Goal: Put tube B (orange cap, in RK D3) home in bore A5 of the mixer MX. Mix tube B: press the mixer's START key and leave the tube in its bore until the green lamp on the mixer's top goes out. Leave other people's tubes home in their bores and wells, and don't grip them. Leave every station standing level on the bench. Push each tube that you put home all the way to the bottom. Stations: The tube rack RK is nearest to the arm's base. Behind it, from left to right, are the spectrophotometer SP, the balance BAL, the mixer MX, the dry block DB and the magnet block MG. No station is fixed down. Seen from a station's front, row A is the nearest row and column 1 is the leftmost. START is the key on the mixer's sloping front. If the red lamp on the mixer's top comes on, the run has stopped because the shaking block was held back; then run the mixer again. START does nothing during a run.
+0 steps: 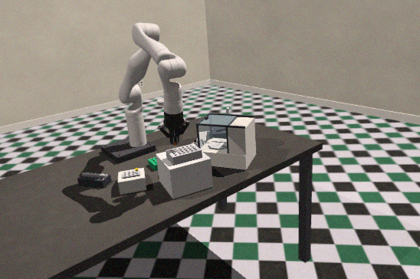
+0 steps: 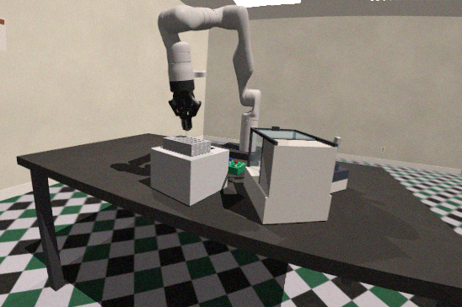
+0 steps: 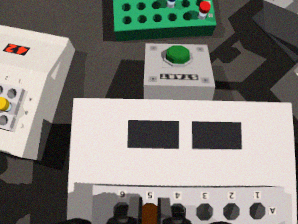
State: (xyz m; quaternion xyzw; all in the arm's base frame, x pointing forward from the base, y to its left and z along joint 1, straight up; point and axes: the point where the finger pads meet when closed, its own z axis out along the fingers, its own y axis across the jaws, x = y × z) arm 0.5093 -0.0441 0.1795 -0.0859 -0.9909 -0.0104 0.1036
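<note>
My gripper is now 30 mm short of the grey shaking block, 20 mm to the right of it and 60 mm above it. The rest, counted from my hand: dry block (150 mm behind, 150 mm to the right, 180 mm below); then START key (150 mm behind, 50 mm to the left, 140 mm below); then blue-capped tube (230 mm behind, 60 mm to the left, 180 mm below).
</note>
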